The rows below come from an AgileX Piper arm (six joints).
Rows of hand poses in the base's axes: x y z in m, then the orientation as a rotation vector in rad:
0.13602 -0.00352 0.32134 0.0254 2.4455 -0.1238
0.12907 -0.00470 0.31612 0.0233 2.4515 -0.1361
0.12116 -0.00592 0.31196 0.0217 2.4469 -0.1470
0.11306 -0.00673 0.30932 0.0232 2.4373 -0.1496
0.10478 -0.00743 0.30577 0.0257 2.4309 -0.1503
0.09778 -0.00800 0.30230 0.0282 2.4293 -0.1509
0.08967 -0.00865 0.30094 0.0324 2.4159 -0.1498
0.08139 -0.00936 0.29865 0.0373 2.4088 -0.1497
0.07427 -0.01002 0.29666 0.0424 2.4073 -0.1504
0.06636 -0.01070 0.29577 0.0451 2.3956 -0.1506
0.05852 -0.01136 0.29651 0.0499 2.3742 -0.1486
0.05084 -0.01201 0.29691 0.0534 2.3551 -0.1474
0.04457 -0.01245 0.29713 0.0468 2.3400 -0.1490
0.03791 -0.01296 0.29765 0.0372 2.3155 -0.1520
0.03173 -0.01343 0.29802 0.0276 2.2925 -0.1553
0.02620 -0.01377 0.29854 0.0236 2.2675 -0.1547
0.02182 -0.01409 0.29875 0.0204 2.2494 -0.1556
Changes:
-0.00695 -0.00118 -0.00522 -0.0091 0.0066 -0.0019
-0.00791 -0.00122 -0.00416 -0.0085 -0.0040 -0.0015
-0.00810 -0.00081 -0.00264 -0.0020 -0.0095 -0.0014
-0.00828 -0.00070 -0.00355 -0.0002 -0.0064 -0.0018
-0.00700 -0.00057 -0.00347 0.0001 -0.0017 -0.0019
-0.00811 -0.00065 -0.00136 0.0012 -0.0136 -0.0023
-0.00828 -0.00071 -0.00229 0.0010 -0.0073 -0.0033
-0.00712 -0.00066 -0.00199 0.0008 -0.0016 -0.0038
-0.00791 -0.00068 -0.00089 -0.0001 -0.0117 -0.0016
-0.00784 -0.00066 0.00074 0.0015 -0.0216 -0.0022
-0.00768 -0.00065 0.00040 0.0007 -0.0192 -0.0016
-0.00627 -0.00044 0.00022 -0.0041 -0.0148 0.0047
-0.00666 -0.00051 0.00052 -0.0066 -0.0239 0.0068
-0.00618 -0.00047 0.00037 -0.0068 -0.0224 0.0067
-0.00553 -0.00034 0.00052 -0.0023 -0.0248 0.0040
-0.00438 -0.00032 0.00021 -0.0028 -0.0179 0.0027

